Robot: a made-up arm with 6 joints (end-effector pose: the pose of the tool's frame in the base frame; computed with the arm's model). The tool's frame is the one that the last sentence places.
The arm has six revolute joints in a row. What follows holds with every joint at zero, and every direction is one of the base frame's. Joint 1 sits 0.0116 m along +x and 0.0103 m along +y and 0.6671 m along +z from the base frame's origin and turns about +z. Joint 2 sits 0.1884 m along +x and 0.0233 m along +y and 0.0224 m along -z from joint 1 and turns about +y. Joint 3 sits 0.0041 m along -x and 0.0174 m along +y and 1.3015 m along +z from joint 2 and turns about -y. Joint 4 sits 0.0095 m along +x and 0.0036 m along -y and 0.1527 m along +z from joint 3 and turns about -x. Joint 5 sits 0.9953 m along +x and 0.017 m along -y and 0.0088 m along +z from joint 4 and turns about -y. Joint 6 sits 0.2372 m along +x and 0.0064 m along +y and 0.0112 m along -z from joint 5 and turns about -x. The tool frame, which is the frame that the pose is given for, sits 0.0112 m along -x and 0.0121 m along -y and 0.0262 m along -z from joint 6; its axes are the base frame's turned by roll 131.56, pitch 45.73 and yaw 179.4 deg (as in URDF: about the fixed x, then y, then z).
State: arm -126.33 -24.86 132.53 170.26 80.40 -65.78
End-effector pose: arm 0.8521 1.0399 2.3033 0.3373 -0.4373 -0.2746 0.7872
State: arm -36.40 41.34 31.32 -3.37 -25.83 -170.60
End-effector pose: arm 1.8533 -1.2887 1.4872 0.4653 0.4889 -0.4328 0.5977
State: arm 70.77 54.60 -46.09 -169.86 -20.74 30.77
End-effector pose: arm 0.3438 1.2300 0.1716 0.1268 -0.5985 -0.5629 -0.5557
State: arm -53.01 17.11 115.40 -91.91 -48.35 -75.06
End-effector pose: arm 0.3262 -0.0477 2.9863 0.2072 -0.3320 0.2359 0.8895
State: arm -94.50 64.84 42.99 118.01 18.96 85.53
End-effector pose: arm -0.0625 -2.5428 0.8853 0.6760 0.3099 -0.4945 0.4499
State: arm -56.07 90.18 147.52 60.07 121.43 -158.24
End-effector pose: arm 1.1712 -1.3317 1.5159 0.0455 0.5869 -0.6227 -0.5155
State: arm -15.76 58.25 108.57 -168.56 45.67 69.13
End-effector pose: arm 1.9980 -0.5054 2.2229 0.5313 0.1838 0.1748 0.8083
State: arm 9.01 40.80 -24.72 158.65 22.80 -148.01
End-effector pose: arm 1.5693 0.3192 0.5525 0.3919 0.0384 -0.8422 -0.3682
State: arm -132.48 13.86 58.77 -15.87 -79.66 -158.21
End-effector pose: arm -0.7731 -1.0022 2.6191 0.7577 0.1056 -0.6180 0.1811
